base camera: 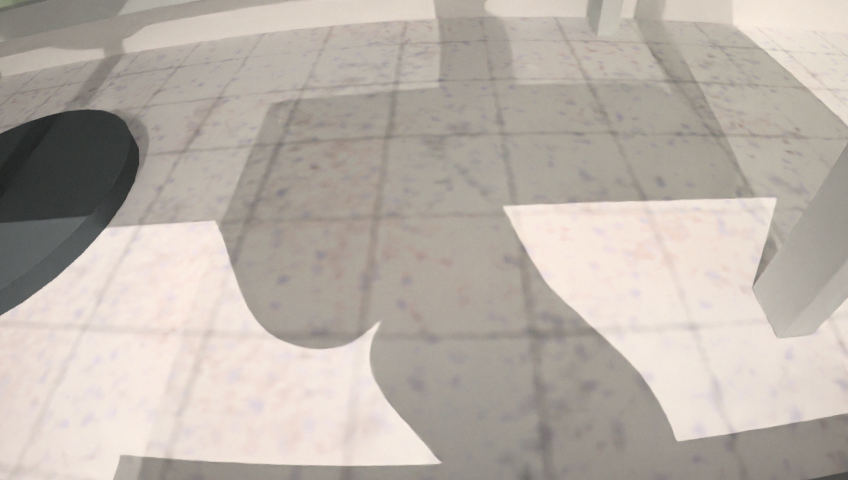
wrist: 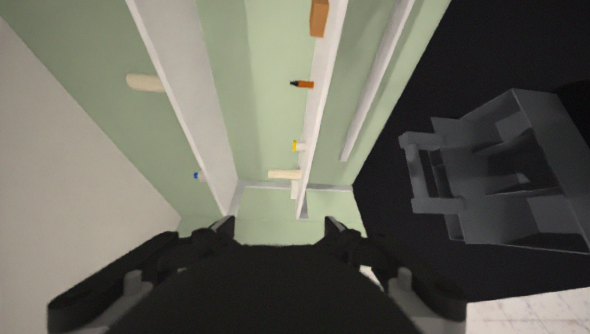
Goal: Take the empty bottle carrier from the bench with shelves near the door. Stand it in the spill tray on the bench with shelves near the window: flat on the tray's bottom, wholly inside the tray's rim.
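Places are measured from the arm's base along level axes (x ahead, y left, z up), in metres.
Pixels of known places: gripper, fingertip midpoint: (wrist: 280, 226).
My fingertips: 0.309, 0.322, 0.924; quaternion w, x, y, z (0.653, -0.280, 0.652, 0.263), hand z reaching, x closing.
Behind a point stands the place of what it marks, as x, y, z.
The bottle carrier (wrist: 505, 175) @(0.478, 0.397, 0.401) is a dark grey box with dividers and a raised bar handle. It stands on the black bench top (wrist: 395, 260) at the right of the wrist view, with its handle toward the shelves. My gripper (wrist: 280, 226) @(0.309, 0.322, 0.924) is open, with nothing between its fingertips. It is apart from the carrier, which lies to the right of the fingers in the wrist view. The spill tray does not show in either view.
White shelves (wrist: 195, 85) @(0.867, 0.392, 1.260) on the green wall hold an orange-brown block (wrist: 318, 19) @(0.851, 0.176, 0.846), an orange marker-like thing (wrist: 303, 84) @(0.902, 0.367, 0.862), a yellow-capped item (wrist: 298, 145) @(0.831, 0.608, 0.859) and cream cylinders. The base camera shows a dark round disc (base camera: 65, 178) @(0.566, 0.521, -0.367) at left and a grey bench leg (base camera: 803, 267) @(0.319, -0.297, -0.325) at right.
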